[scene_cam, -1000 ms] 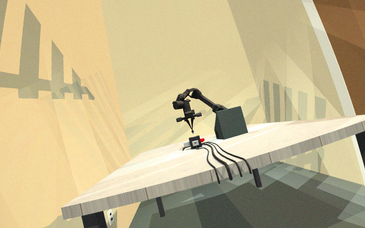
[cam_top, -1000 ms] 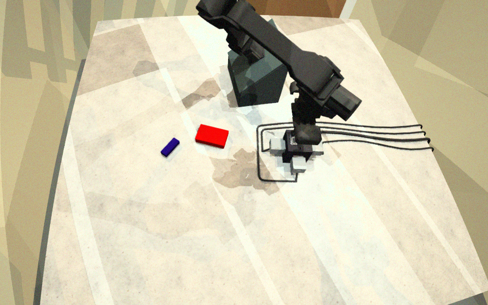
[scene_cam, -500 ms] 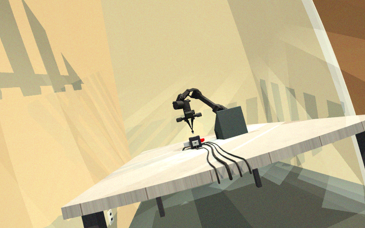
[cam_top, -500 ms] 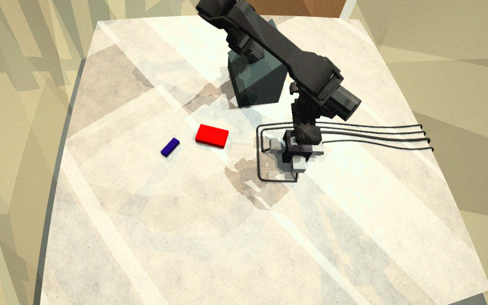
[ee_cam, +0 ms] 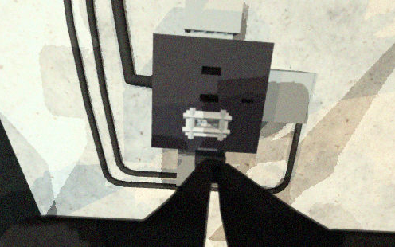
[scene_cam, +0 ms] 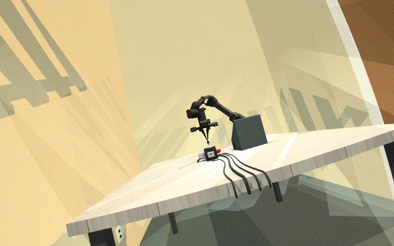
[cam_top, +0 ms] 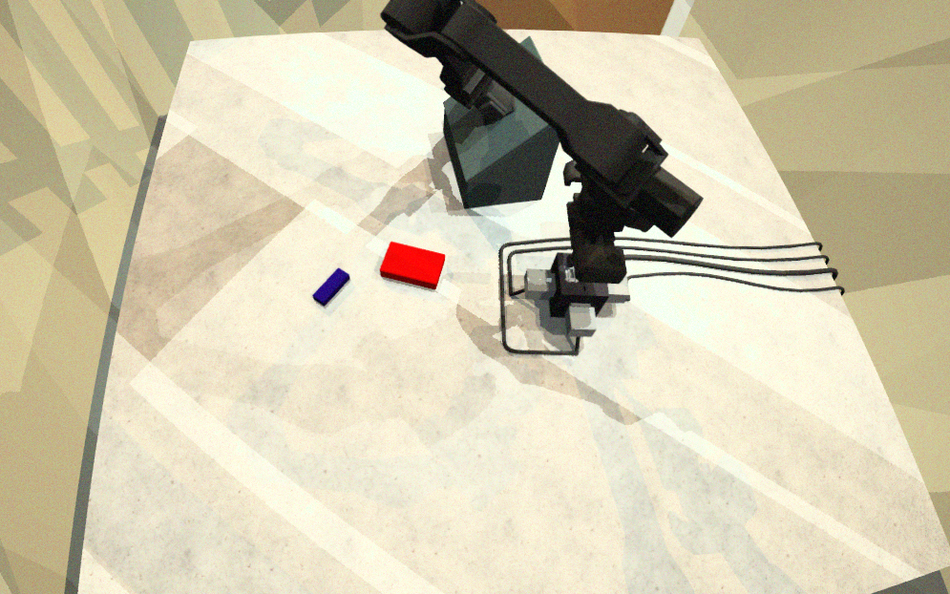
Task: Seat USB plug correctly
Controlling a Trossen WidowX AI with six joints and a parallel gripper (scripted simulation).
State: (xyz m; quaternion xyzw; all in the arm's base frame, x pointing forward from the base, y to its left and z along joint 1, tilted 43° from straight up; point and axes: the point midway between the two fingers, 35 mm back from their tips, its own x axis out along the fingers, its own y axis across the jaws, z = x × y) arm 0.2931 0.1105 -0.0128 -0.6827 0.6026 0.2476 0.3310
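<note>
My gripper tip is 2 cm above the USB plug. From my gripper tip the other things lie so: red block (24 cm to the right, 12 cm below, 6 cm behind); blue block (37 cm to the right, 13 cm below, 2 cm behind).
</note>
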